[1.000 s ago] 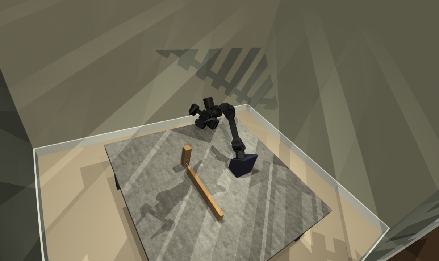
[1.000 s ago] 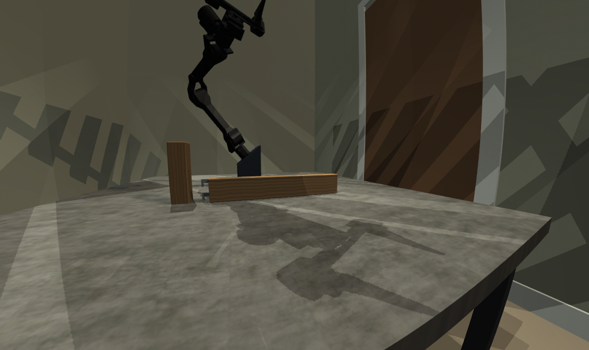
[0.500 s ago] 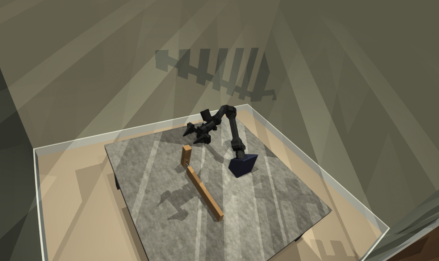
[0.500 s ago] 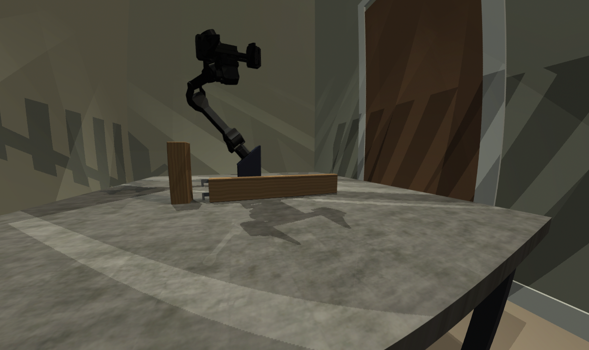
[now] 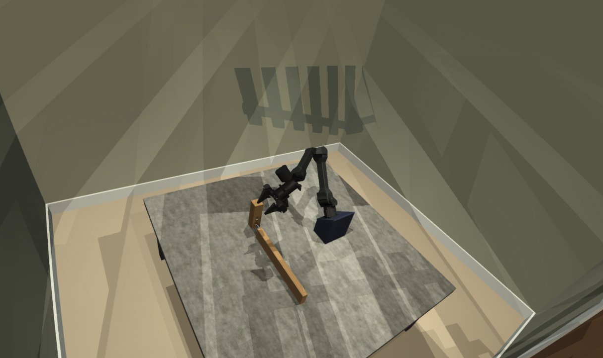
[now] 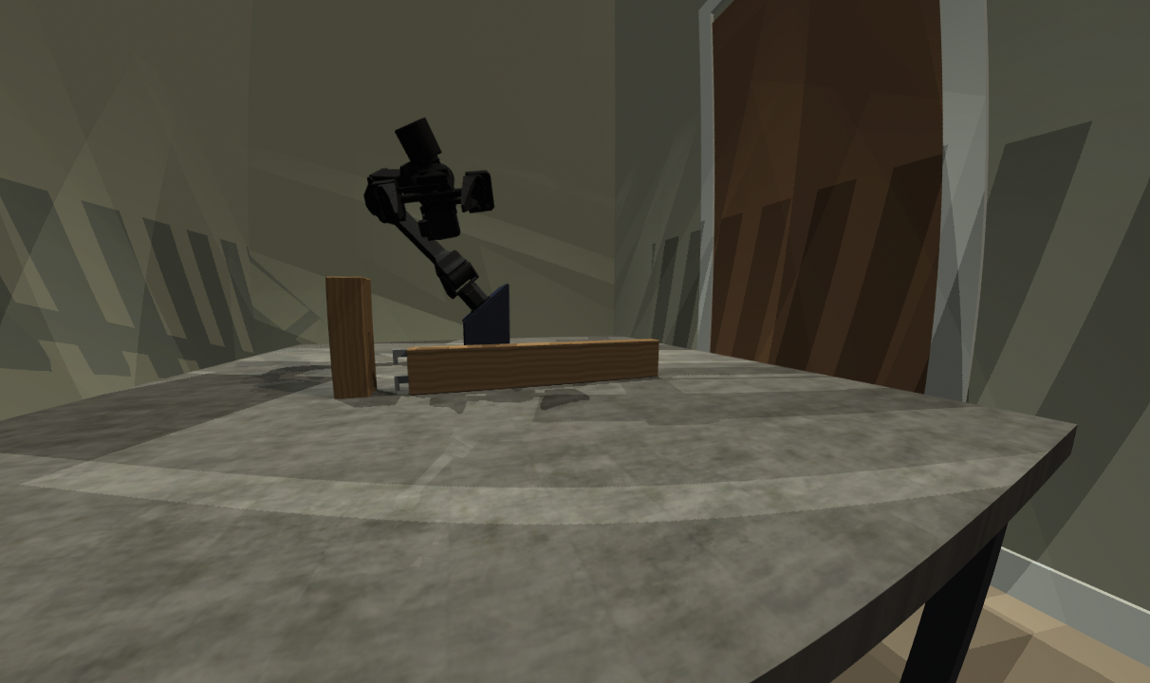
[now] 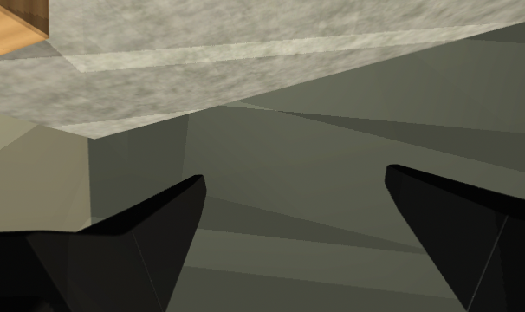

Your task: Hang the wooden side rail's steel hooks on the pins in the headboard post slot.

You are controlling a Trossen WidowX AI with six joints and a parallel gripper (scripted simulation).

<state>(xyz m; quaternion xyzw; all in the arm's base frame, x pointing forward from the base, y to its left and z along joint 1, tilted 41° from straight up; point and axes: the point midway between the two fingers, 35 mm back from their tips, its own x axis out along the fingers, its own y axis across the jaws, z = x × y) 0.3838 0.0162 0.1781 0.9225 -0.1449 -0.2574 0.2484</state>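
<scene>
My gripper tip is now 60 mm past the headboard post, 120 mm to the left of it and 190 mm above it.
</scene>
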